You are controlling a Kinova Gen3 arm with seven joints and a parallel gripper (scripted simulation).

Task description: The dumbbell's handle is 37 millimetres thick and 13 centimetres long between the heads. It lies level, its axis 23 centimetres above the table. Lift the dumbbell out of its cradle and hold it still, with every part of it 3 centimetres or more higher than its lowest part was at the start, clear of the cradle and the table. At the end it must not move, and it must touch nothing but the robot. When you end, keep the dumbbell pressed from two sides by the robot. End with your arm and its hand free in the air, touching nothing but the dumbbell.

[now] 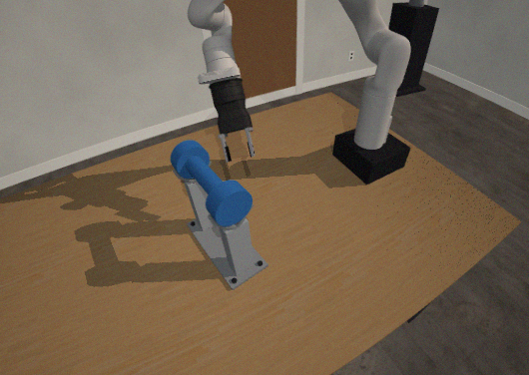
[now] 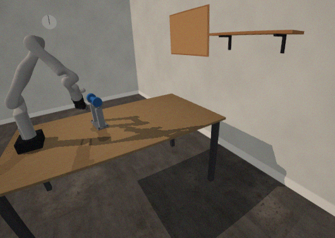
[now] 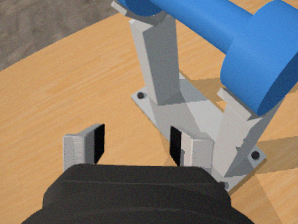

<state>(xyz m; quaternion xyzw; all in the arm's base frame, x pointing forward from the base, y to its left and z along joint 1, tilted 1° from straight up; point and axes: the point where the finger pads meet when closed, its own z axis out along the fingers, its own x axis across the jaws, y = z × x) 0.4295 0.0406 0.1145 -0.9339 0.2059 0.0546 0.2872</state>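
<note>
The blue dumbbell is 9 cm ahead of my hand, 9 cm to the left of it and 2 cm above it. Round my hand: grey cradle (9 cm ahead, 9 cm to the left, 11 cm below).
</note>
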